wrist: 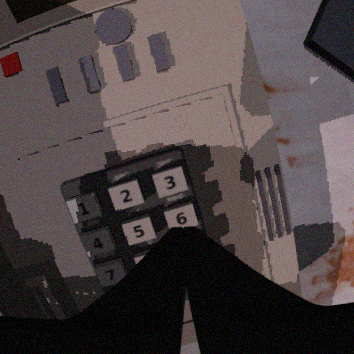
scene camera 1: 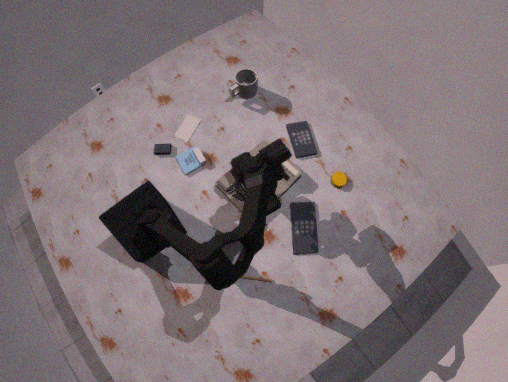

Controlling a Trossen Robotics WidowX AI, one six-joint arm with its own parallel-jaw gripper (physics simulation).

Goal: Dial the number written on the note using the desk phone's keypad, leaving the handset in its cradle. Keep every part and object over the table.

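Places are measured from the arm's base along level axes (x up, y left, z back), in metres.
Pixels of known places: gripper, fingertip midpoint: [wrist: 182, 238]; arm's base at its link origin: [scene camera 1: 150, 216].
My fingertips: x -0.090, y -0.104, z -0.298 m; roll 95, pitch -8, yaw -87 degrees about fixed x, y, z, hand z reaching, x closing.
Observation:
For each thing: its top centre in the pictures, then the offset to it from my fingertips.
- beige desk phone at its top centre: [wrist: 47, 162] [scene camera 1: 258, 176] dy +0.041, dx -0.001, dz -0.035 m
- blue note at its top centre: [scene camera 1: 189, 159] dy +0.235, dx -0.034, dz +0.102 m
- blank pale card at its top centre: [scene camera 1: 187, 127] dy +0.351, dx -0.042, dz +0.040 m
- small black box at its top centre: [scene camera 1: 162, 148] dy +0.333, dx -0.029, dz +0.156 m
- grey mug at its top centre: [scene camera 1: 242, 78] dy +0.351, dx +0.042, dz -0.205 m
- yellow disc at its top centre: [scene camera 1: 339, 178] dy -0.118, dx -0.025, dz -0.246 m
- thin stick at its top centre: [scene camera 1: 245, 277] dy -0.177, dx -0.037, dz +0.183 m
The beige desk phone [scene camera 1: 295, 174] [wrist: 210, 65] sits under my arm; the arm hides much of it in the scene view, and the handset cannot be made out clearly. In the wrist view its dark keypad [wrist: 145, 168] shows keys 1, 2 [wrist: 126, 195], 3 [wrist: 170, 181], 4, 5 [wrist: 138, 231], 6 [wrist: 181, 217] and 7. My gripper [wrist: 182, 238] is shut and empty. Its tips overlap the lower edge of key 6 in the wrist view and hide the keys below; whether they touch is unclear. A blue note [scene camera 1: 188, 161] with writing too small to read lies left of the phone.
A blank pale card [scene camera 1: 188, 128] and a small black box [scene camera 1: 162, 149] lie near the note. A grey mug [scene camera 1: 246, 84] stands at the back. Two dark calculators [scene camera 1: 301, 139] [scene camera 1: 304, 227] and a yellow disc [scene camera 1: 339, 179] lie right of the phone. A thin stick [scene camera 1: 257, 278] lies in front.

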